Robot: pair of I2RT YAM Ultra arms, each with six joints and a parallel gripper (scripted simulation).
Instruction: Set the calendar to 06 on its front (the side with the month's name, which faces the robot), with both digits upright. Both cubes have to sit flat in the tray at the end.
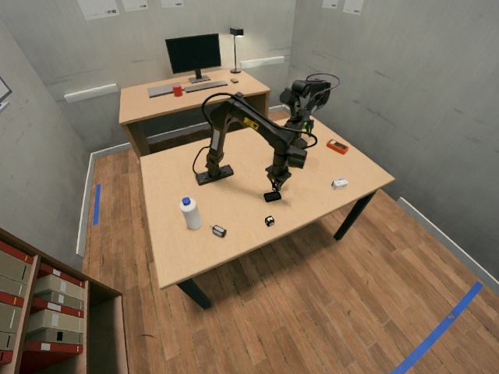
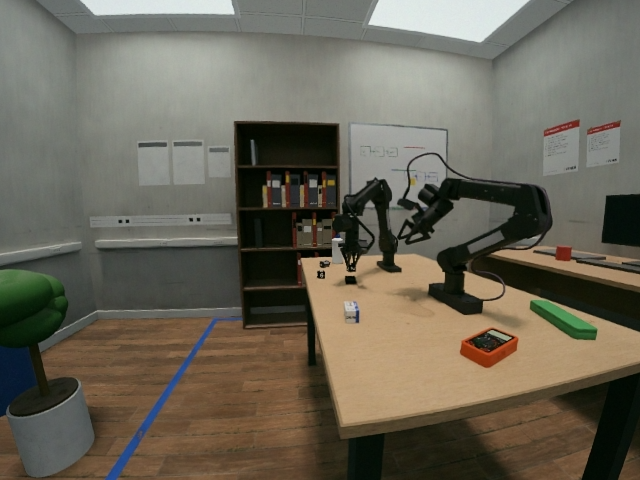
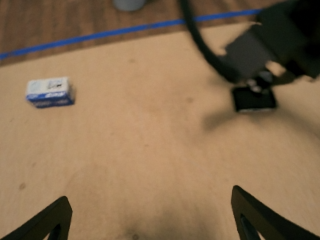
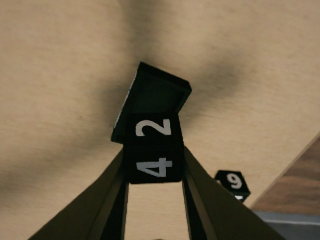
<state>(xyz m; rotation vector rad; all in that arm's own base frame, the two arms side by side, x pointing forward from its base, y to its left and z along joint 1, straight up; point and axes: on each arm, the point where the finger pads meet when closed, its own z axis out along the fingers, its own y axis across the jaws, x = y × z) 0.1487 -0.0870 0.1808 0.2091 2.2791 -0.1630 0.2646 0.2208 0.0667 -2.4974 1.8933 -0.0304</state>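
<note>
My right hand is 70 mm above the black calendar tray and 10 mm to the left of it. Also, from my right hand: orange meter 570 mm to the left, 150 mm behind, 60 mm below.
</note>
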